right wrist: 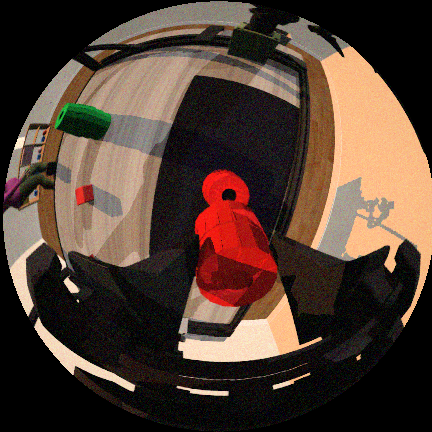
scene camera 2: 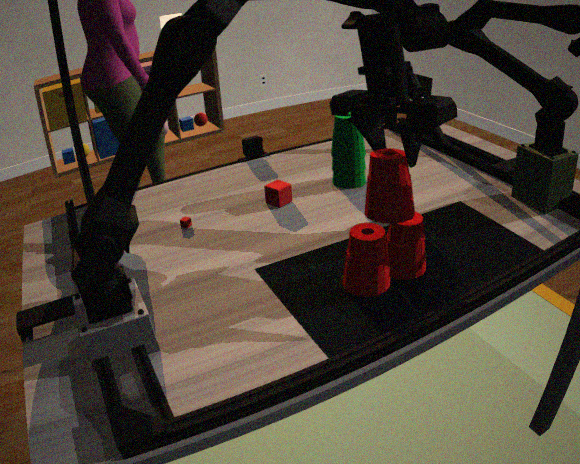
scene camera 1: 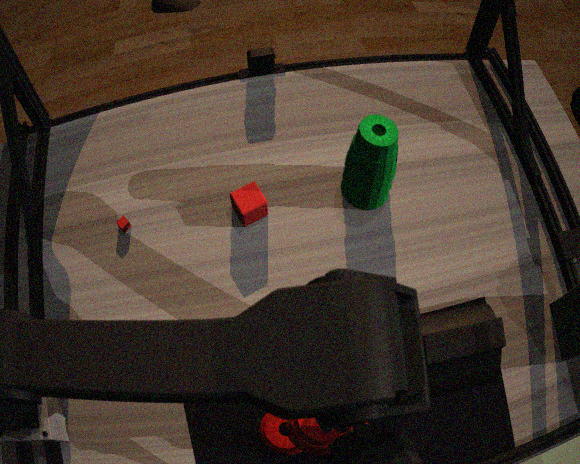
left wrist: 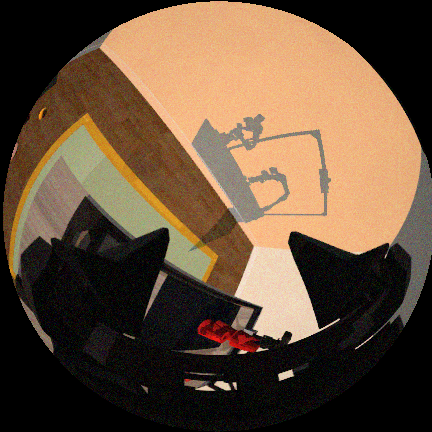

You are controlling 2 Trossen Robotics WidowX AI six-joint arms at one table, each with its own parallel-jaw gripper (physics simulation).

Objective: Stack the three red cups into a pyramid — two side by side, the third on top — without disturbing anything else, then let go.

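Frame: origin at the left arm's base, x ahead, y left, z up, level; centimetres.
Seen in the pictures: left gripper, fingertip midpoint: (left wrist: 231, 236); right gripper, fingertip midpoint: (right wrist: 236, 240) (scene camera 2: 397, 163) (left wrist: 249, 346); left arm's base at its link origin: (scene camera 2: 548, 149); right arm's base at its link origin: (scene camera 2: 107, 304).
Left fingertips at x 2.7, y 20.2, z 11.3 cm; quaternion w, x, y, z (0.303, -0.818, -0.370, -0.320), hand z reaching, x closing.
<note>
Offsets run from my left fingertips to a thing's top centre. Level surfaces: height alone.
Two red cups stand upright, narrow end up, close together on the black mat {dz -23.1 cm} (scene camera 2: 475, 240) (right wrist: 235, 115): the left one {dx +46.6, dy -15.4, dz -14.1 cm} (scene camera 2: 366, 265) at the front and the right one {dx +39.2, dy -15.8, dz -14.1 cm} (scene camera 2: 412, 255) (right wrist: 226, 186) partly hidden behind the held cup. My right gripper (scene camera 2: 396, 150) (right wrist: 236, 240) is shut on the third red cup {dx +43.0, dy -15.3, dz -2.9 cm} (scene camera 2: 390, 187) (right wrist: 237, 235), holding it upright. Its wide lower rim overlaps the right cup's top in scene camera 2; I cannot tell if they touch. In scene camera 1 my right arm hides most of the cups. My left gripper (left wrist: 231, 236) is open and empty.
A tall green stack of cups {dx +29.8, dy -49.4, dz -7.7 cm} (scene camera 1: 370, 167) (scene camera 2: 348, 152) (right wrist: 85, 121) stands beyond the mat. A red cube {dx +46.9, dy -48.6, dz -19.1 cm} (scene camera 1: 249, 202) (scene camera 2: 278, 193) (right wrist: 84, 194) and a tiny red cube {dx +66.5, dy -49.2, dz -21.5 cm} (scene camera 1: 124, 223) (scene camera 2: 185, 222) lie further left. Dark frame posts edge the table.
</note>
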